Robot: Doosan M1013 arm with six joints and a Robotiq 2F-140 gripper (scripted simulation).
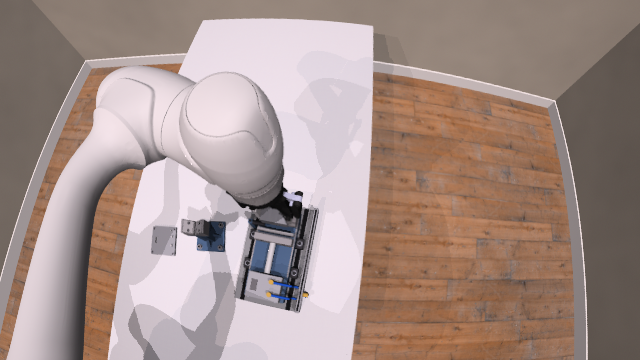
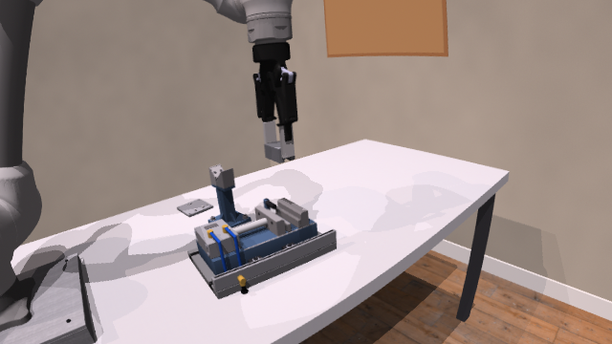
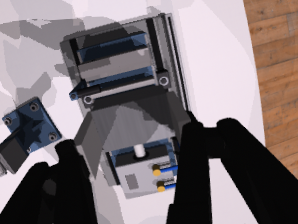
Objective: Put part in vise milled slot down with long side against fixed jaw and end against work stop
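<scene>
Now: the fixed jaw 3 cm ahead of my hand, 2 cm to the left of it and 18 cm below it. Round my hand: part: 3 cm below; then moving jaw: 3 cm behind, 2 cm to the left, 18 cm below; then cylinder rod: 8 cm behind, 3 cm to the left, 18 cm below.
</scene>
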